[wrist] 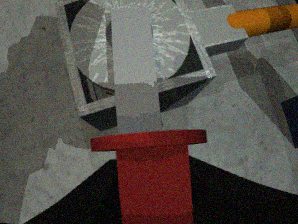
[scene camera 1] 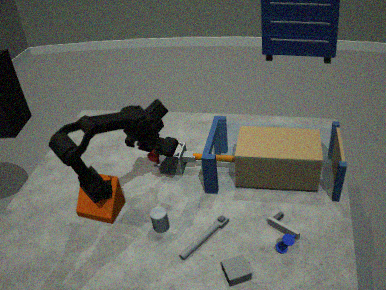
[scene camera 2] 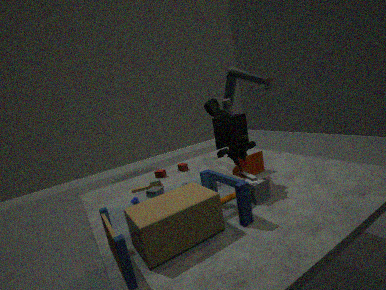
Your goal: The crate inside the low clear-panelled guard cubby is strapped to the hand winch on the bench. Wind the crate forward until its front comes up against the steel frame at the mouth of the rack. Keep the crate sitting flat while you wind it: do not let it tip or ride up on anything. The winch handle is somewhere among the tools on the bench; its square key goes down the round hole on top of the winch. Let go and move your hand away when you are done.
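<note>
My gripper (scene camera 1: pixel 159 153), visible in the wrist view as well (wrist: pixel 148 167).
</note>
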